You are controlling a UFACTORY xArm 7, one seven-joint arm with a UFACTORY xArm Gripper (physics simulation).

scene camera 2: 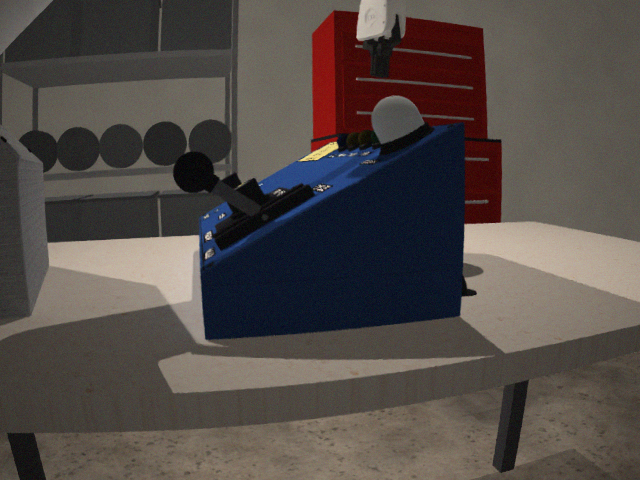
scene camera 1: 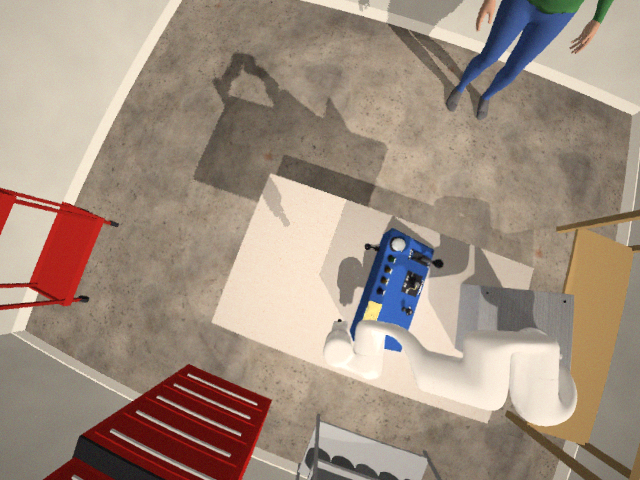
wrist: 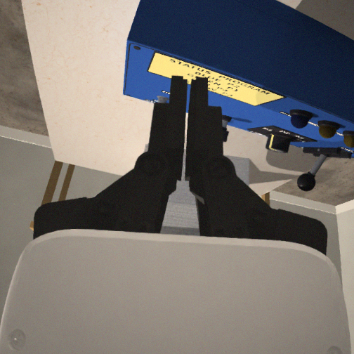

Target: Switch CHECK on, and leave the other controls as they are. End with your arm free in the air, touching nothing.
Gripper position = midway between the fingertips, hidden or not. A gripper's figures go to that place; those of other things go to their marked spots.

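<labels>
My gripper (scene camera 2: 379, 76), 0.95 m from the lens. A ball-ended lever (scene camera 2: 193, 172), 0.47 m from the lens.
</labels>
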